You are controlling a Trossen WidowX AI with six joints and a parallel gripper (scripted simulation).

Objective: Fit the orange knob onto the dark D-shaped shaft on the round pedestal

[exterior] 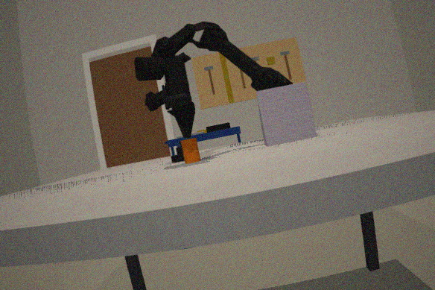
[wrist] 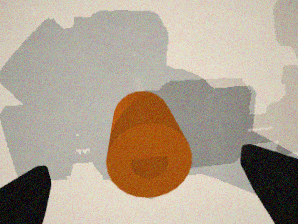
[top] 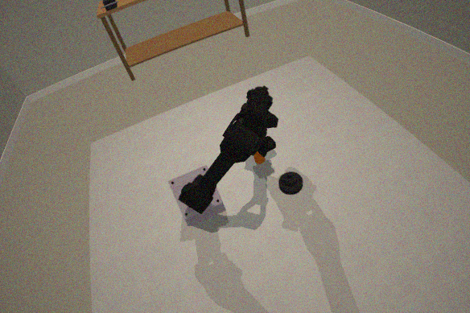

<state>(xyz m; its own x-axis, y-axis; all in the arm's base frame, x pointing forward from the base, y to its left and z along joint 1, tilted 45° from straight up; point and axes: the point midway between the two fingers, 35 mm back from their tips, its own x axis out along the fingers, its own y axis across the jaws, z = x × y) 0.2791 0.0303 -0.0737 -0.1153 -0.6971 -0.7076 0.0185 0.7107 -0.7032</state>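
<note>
The orange knob is 3 cm below my gripper tip. From my gripper tip the other things lie so: round pedestal: 17 cm to the right, 3 cm below, 3 cm ahead.
</note>
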